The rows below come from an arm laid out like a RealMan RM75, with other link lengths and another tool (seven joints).
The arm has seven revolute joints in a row. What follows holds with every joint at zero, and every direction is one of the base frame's. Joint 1 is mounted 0.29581 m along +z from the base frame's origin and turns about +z. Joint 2 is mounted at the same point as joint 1 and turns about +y. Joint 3 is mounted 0.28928 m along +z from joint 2 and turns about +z. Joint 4 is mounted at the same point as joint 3 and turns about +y. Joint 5 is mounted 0.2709 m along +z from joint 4 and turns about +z. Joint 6 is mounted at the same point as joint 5 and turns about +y. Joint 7 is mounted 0.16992 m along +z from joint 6 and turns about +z. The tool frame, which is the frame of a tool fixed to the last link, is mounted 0.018 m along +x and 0.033 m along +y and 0.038 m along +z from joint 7; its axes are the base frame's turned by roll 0, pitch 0.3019 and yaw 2.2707 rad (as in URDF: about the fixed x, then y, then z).
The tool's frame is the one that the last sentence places.
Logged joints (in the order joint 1, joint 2, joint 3, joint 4, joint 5, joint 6, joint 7), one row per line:
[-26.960, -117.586, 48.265, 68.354, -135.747, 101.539, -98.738]
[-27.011, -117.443, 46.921, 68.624, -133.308, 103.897, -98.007]
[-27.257, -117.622, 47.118, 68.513, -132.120, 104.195, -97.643]
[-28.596, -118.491, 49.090, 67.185, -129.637, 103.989, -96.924]
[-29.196, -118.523, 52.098, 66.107, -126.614, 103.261, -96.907]
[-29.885, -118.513, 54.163, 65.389, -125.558, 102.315, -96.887]
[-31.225, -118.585, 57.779, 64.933, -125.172, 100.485, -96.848]
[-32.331, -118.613, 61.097, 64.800, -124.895, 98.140, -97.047]
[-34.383, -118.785, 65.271, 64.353, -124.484, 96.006, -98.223]
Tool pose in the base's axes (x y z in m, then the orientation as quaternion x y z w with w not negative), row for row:
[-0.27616, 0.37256, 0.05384, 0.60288, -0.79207, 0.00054, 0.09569]
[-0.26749, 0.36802, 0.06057, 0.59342, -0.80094, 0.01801, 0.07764]
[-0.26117, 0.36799, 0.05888, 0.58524, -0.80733, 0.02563, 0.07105]
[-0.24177, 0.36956, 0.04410, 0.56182, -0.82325, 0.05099, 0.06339]
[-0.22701, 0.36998, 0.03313, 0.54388, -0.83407, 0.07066, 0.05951]
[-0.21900, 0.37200, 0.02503, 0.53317, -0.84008, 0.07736, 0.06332]
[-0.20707, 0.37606, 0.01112, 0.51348, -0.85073, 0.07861, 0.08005]
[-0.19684, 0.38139, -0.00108, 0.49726, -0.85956, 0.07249, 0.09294]
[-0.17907, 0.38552, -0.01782, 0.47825, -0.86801, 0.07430, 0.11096]
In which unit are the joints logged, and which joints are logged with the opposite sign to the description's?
The joints are logged in degrees. Opposite sign: joint 5.
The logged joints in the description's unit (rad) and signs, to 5 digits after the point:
[-0.47054, -2.05226, 0.84238, 1.19300, 2.36923, 1.77219, -1.72330]
[-0.47143, -2.04977, 0.81893, 1.19771, 2.32666, 1.81334, -1.71054]
[-0.47572, -2.05289, 0.82236, 1.19578, 2.30593, 1.81855, -1.70419]
[-0.49909, -2.06806, 0.85678, 1.17260, 2.26259, 1.81495, -1.69164]
[-0.50957, -2.06862, 0.90928, 1.15378, 2.20983, 1.80224, -1.69135]
[-0.52159, -2.06844, 0.94532, 1.14125, 2.19140, 1.78573, -1.69100]
[-0.54498, -2.06970, 1.00843, 1.13329, 2.18466, 1.75379, -1.69032]
[-0.56428, -2.07019, 1.06634, 1.13097, 2.17983, 1.71287, -1.69379]
[-0.60010, -2.07319, 1.13919, 1.12317, 2.17266, 1.67562, -1.71431]

